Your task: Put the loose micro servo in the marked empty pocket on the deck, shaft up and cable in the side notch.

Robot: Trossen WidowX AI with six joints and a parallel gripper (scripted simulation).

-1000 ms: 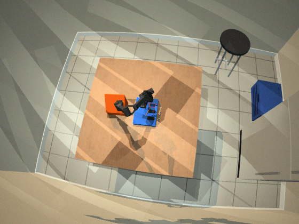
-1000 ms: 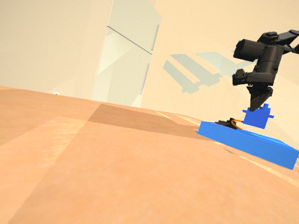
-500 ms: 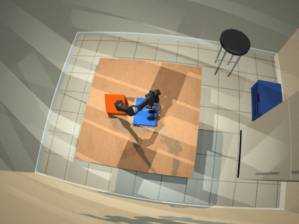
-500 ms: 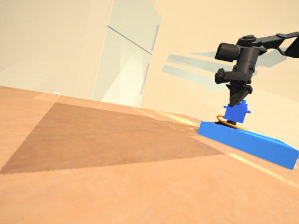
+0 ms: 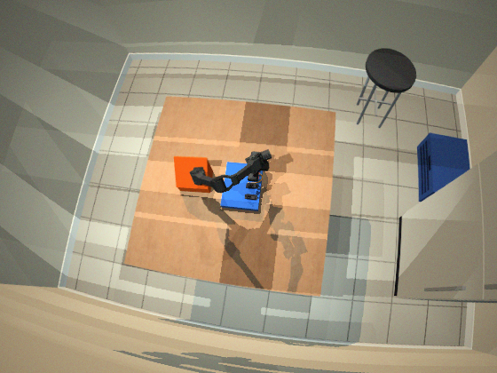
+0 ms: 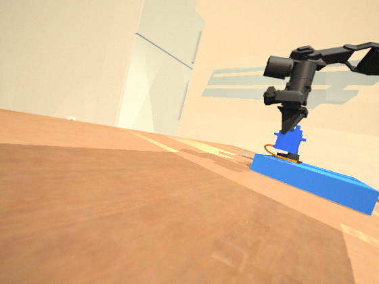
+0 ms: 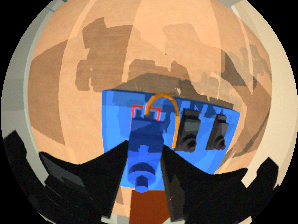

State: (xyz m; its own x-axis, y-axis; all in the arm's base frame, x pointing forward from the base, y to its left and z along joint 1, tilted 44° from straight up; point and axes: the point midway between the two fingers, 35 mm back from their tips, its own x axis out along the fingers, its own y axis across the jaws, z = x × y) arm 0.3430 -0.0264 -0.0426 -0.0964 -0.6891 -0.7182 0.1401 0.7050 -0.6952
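The blue deck is 130 mm behind my gripper tip, 60 mm to the right of it and 100 mm below it.
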